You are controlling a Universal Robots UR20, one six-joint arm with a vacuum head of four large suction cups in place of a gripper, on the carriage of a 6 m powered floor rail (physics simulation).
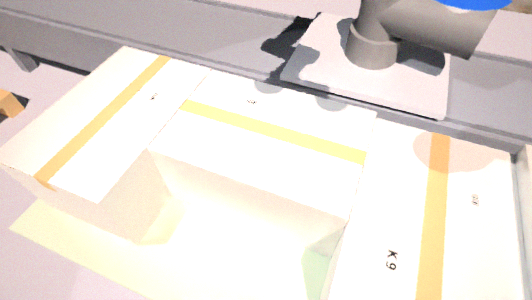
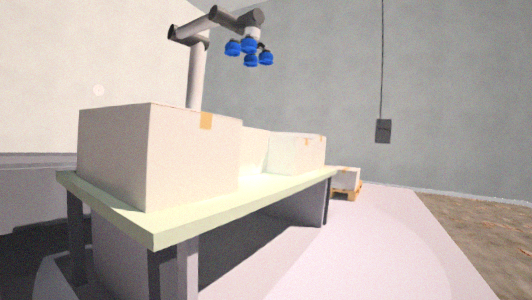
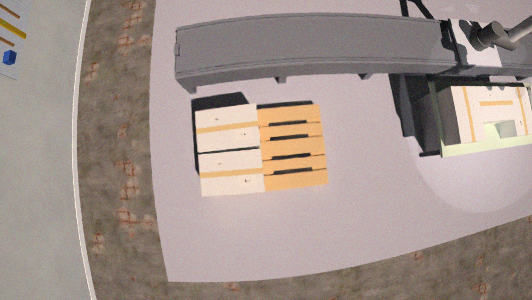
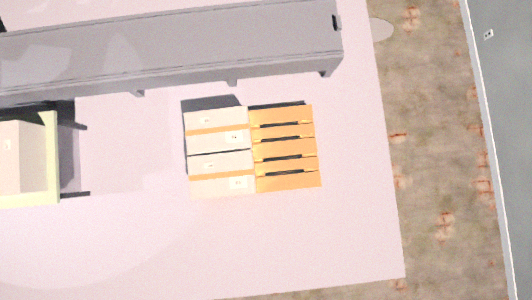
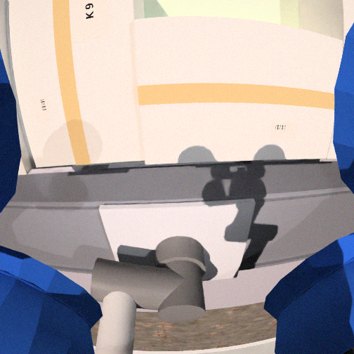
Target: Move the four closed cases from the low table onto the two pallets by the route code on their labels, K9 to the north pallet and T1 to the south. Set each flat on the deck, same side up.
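Seen in the pictures: hand, its tool point: [image 2: 249,58]; arm's base, origin of its link: [image 1: 370,54] [image 3: 476,42].
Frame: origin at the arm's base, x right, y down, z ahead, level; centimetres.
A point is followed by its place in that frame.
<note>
My suction head [image 2: 249,53] hangs high above the low table [image 2: 200,214] {y 4.0, x 75.4, z 127.9 cm} [image 4: 52,160] {y 3.9, x -87.7, z 93.3 cm}; its blue cups carry nothing and are off. A closed case [image 1: 100,115] {y -22.9, x 67.9, z 95.3 cm} [image 2: 190,160] {y -8.6, x 71.6, z 119.0 cm} stands at the north end. A middle case [image 1: 265,130] {y -22.7, x 20.0, z 82.4 cm} [image 5: 235,60] lies crosswise beside it, its barcode small, its route code not showing. A case labelled K9 [image 1: 390,215] {y -20.3, x -17.1, z 94.4 cm} [image 5: 105,75] adjoins the middle one. A fourth case [image 4: 27,157] {y -16.4, x -82.7, z 91.6 cm} stands at the south end; its code is unreadable. The north pallet [image 3: 295,112] {y 42.5, x 234.6, z 66.7 cm} and south pallet [image 4: 285,113] {y 42.7, x -292.1, z 66.3 cm} each carry two cases on the left half; the right half shows bare slats.
The grey floor rail [image 1: 150,30] [image 3: 300,45] [image 4: 200,50] runs behind the table and both pallets. The carriage [image 1: 415,97] {y 0.0, x -23.0, z 23.6 cm} [image 5: 140,225] stands behind the middle and K9 cases. A grey box [image 2: 383,131] hangs on a cable near the wall.
</note>
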